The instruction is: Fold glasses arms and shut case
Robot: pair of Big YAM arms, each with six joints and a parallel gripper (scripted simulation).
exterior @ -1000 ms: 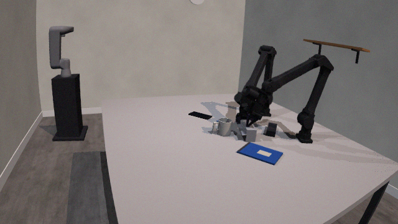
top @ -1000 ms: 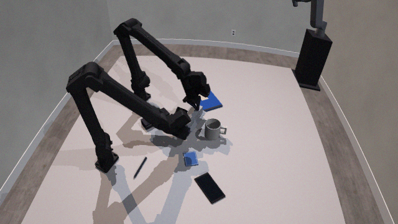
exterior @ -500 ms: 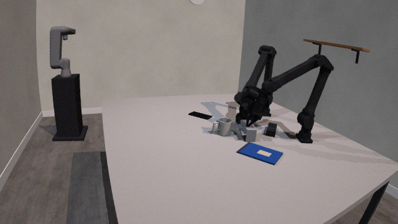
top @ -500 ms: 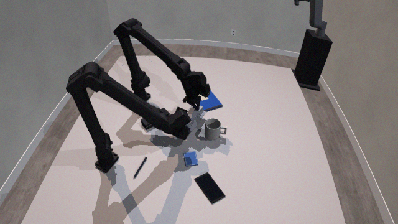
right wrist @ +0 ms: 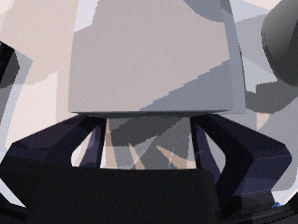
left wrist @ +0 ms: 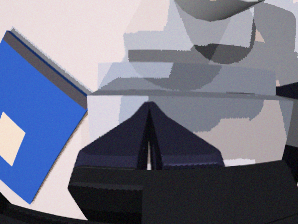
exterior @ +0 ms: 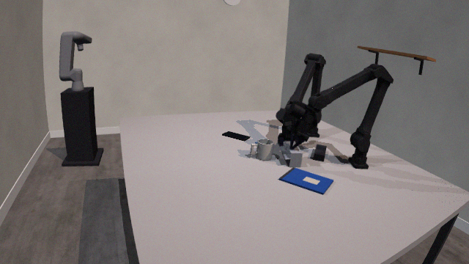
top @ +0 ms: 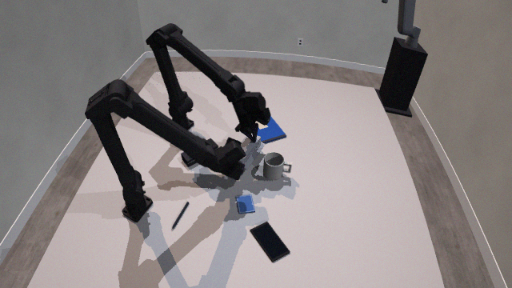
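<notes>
Right now my left hand is 2 cm past the glasses case, 3 cm to the left of it and 4 cm above it. From my left hand the other things lie so: grey mug (10 cm ahead, 9 cm to the right, 5 cm below); black box (23 cm behind, 6 cm to the right, 6 cm below); small blue notepad (2 cm ahead, 27 cm to the right, 8 cm below).
</notes>
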